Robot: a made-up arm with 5 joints.
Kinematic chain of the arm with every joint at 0, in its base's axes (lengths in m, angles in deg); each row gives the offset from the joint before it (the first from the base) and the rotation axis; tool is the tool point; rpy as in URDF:
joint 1: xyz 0 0 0.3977 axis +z
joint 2: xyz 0 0 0 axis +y
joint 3: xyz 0.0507 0 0.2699 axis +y
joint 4: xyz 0.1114 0 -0.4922 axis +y
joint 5: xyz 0.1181 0 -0.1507 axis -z
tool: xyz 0 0 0 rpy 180 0 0
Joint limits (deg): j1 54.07..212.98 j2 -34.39..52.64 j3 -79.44..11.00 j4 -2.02..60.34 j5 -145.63..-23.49
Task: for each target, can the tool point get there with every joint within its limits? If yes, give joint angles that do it. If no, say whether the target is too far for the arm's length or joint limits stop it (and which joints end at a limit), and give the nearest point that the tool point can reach.
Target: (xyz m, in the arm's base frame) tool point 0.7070 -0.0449 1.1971
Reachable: no: too far | nearest point 0.2222 0.3067 1.1218 | short by 0.604 m
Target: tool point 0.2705 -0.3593 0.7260
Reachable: no: joint limits stop it (at a limit: joint 2, joint 3, joint 4) | nearest point 0.2028 -0.2694 0.1891 | short by 0.549 m
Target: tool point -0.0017 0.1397 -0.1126
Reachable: yes | joints 90.68 41.61 -29.19 50.47 -93.86
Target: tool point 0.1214 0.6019 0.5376
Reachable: yes | joints 78.60 -23.81 -37.57 6.34 -119.17
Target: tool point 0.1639 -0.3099 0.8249
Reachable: no: joint limits stop it (at a limit: joint 1, joint 2, joint 3, joint 4) | nearest point -0.3177 -0.2062 1.1218 | short by 0.575 m
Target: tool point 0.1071 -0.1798 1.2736
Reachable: no: joint limits stop it (at a limit: joint 1, joint 2, joint 3, joint 4) | nearest point -0.3177 -0.2062 1.1218 | short by 0.452 m
